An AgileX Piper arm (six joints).
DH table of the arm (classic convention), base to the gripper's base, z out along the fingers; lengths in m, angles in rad. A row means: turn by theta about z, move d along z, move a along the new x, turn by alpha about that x. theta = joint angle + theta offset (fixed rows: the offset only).
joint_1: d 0.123, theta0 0, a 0, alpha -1.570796
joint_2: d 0, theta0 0.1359, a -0.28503, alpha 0
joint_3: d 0, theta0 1.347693, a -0.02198, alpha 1.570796
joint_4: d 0.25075, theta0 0, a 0, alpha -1.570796
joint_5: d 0, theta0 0, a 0, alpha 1.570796
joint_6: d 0.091, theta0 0, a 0, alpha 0
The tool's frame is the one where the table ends.
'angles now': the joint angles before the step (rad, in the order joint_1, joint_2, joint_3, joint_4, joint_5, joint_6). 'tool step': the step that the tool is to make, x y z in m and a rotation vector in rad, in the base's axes. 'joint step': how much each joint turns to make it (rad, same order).
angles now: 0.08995, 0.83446, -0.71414, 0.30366, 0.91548, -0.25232
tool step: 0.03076, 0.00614, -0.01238, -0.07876, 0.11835, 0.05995
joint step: 0.04184, 0.16928, -0.05494, -0.06006, 0.01488, -0.01068
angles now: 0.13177, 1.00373, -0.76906, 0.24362, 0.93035, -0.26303
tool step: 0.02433, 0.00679, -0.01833, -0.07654, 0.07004, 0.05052
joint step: 0.04179, 0.13356, -0.02290, -0.06399, -0.03005, -0.00233
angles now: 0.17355, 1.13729, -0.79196, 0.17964, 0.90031, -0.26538
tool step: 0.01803, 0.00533, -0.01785, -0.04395, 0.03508, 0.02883
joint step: 0.02262, 0.10005, -0.00672, -0.03428, -0.05091, -0.00414
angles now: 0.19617, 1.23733, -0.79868, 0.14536, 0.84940, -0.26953
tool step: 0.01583, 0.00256, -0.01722, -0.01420, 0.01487, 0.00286
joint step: 0.00129, 0.08503, -0.00044, -0.00434, -0.06694, -0.00939
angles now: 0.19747, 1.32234, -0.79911, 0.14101, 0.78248, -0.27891
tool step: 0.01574, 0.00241, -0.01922, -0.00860, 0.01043, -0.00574
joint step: -0.00001, 0.08925, -0.00098, 0.00000, -0.07672, -0.00410
